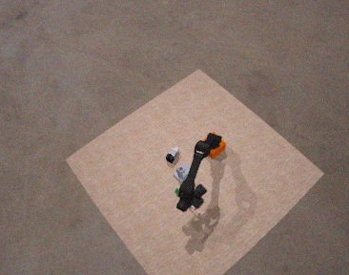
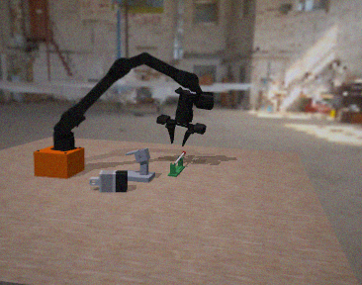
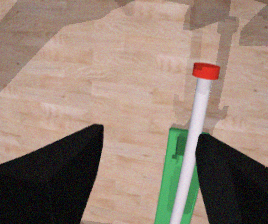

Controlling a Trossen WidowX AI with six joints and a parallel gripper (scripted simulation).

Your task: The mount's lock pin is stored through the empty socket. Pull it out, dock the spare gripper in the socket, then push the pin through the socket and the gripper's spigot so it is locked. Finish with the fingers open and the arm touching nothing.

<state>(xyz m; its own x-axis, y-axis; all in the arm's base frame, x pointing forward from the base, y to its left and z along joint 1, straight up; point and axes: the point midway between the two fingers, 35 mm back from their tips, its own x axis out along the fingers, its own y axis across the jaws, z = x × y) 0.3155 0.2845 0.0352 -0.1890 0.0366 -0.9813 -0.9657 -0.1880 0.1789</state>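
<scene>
Now: the green cradle 9 cm to the right of my gripper tip, 6 cm below it and 4 cm ahead of it. Round my gripper tip: spare gripper: 39 cm to the right, 6 cm below, 5 cm behind; then mount: 23 cm to the right, 4 cm behind, 3 cm below.
</scene>
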